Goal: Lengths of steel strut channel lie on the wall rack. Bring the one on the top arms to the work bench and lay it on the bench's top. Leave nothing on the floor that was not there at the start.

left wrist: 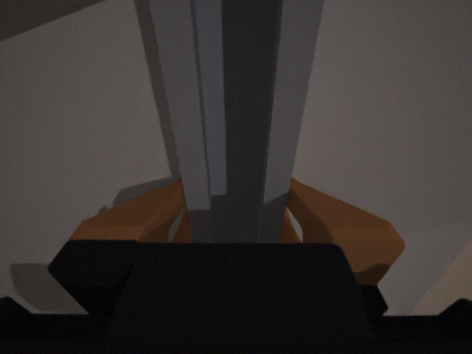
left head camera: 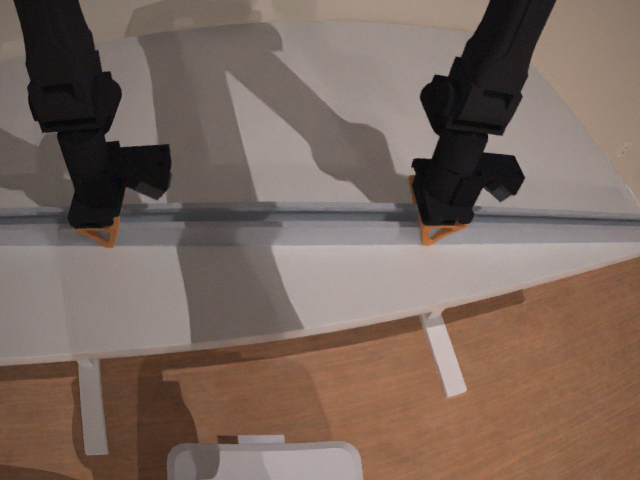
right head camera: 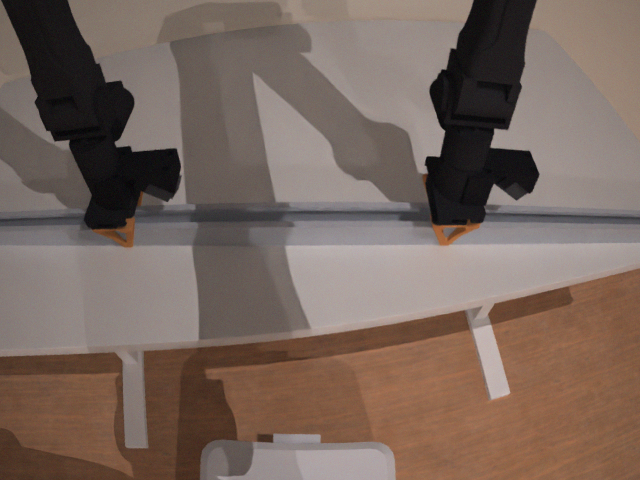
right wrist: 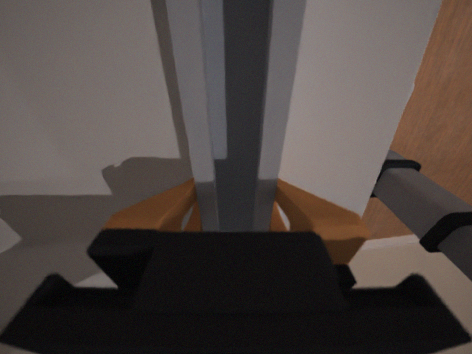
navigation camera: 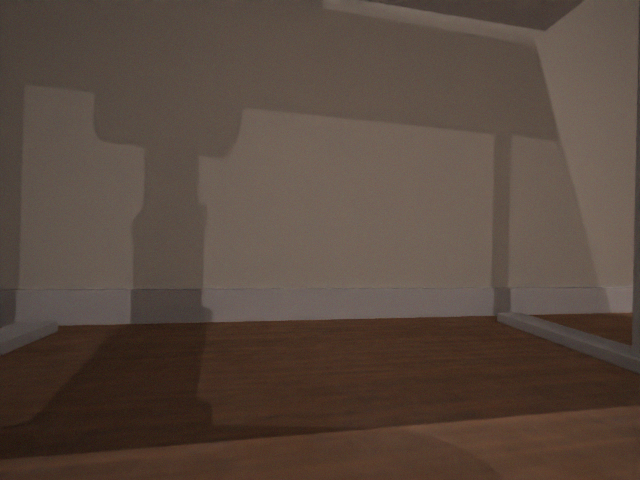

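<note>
A long grey strut channel runs from side to side over the white bench top. Both its ends lie outside the head views. My left gripper is shut on the channel at the left of both head views. My right gripper is shut on it at the right. In both wrist views the orange fingers press its two sides. The channel lies along or very close over the bench top; I cannot tell whether it touches it.
White bench feet stand on the wood floor. My base's pale top shows at the bottom of the head views. A wall stands behind the bench. A dark grey tube with black collars shows in the right wrist view.
</note>
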